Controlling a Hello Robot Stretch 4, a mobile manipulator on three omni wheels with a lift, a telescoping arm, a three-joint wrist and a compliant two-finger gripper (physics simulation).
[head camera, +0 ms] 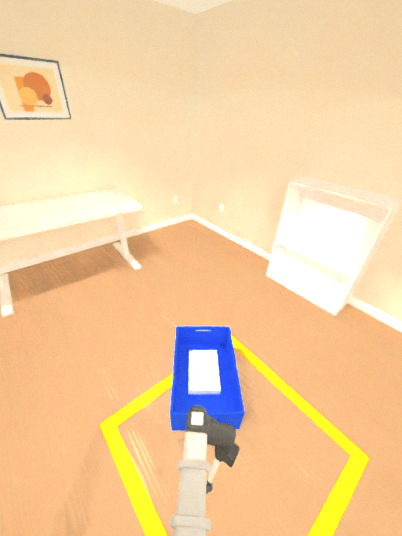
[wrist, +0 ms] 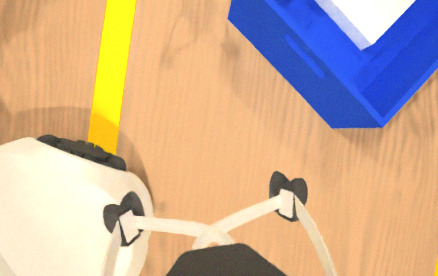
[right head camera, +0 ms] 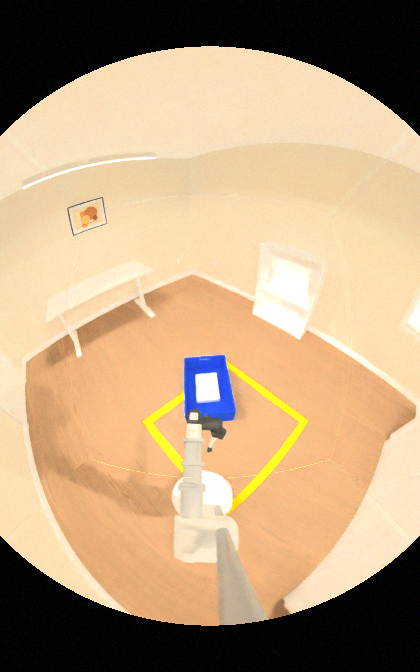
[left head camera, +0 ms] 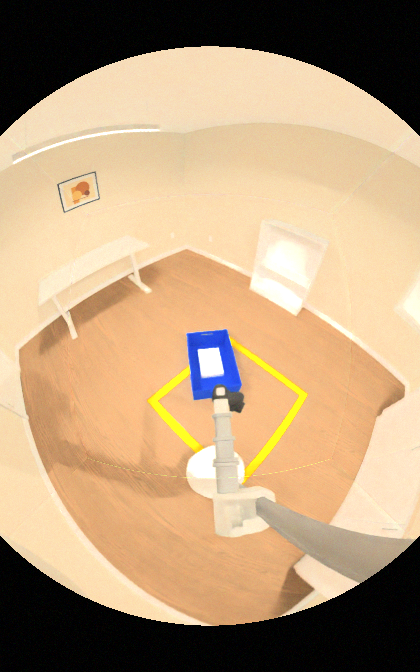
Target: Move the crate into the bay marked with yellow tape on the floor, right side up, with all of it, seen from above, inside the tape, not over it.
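Where they show: gripper, between the fingertips: [head camera: 217,469] [wrist: 206,198] [right head camera: 215,440]; robot's base, origin of its link: [right head camera: 203,495].
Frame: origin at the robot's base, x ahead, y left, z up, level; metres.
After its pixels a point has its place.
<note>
The blue crate [head camera: 228,387] {z -0.010, x 0.906, y -0.196 m} [left head camera: 229,369] [right head camera: 226,397] {z -0.010, x 0.892, y -0.206 m} [wrist: 335,106] {z 0.096, x 0.660, y -0.184 m} stands right side up on the floor with a flat white block [head camera: 204,371] {z 0.043, x 0.976, y -0.027 m} [left head camera: 210,362] [right head camera: 207,387] {z 0.043, x 0.975, y -0.029 m} [wrist: 380,20] {z 0.043, x 0.916, y -0.106 m} inside. Its near part is inside the yellow tape [head camera: 300,402] {z -0.027, x 0.853, y -0.669 m} [left head camera: 270,369] [right head camera: 267,394] {z -0.028, x 0.909, y -0.614 m} [wrist: 112,60] {z -0.028, x 0.331, y 0.250 m}. Its far part covers the bay's far corner and reaches beyond it. My gripper [wrist: 206,198] {z 0.441, x 0.361, y -0.088 m} is open and empty, over floor on the near side of the crate, apart from its near end wall. In the head view the arm and wrist hide most of the fingers.
My round white base [left head camera: 200,470] [right head camera: 215,492] {z 0.187, x 0.036, y -0.089 m} [wrist: 50,200] {z 0.187, x 0.100, y 0.040 m} is at the bay's near corner, covering some tape. A white table [head camera: 65,212] {z 0.692, x 2.038, y 1.351 m} [left head camera: 95,265] [right head camera: 100,287] {z 0.692, x 1.888, y 1.282 m} stands by the left wall. A white shelf unit [head camera: 345,192] {z 1.032, x 1.970, y -1.044 m} [left head camera: 295,232] [right head camera: 295,252] {z 1.032, x 1.933, y -1.000 m} stands by the right wall.
</note>
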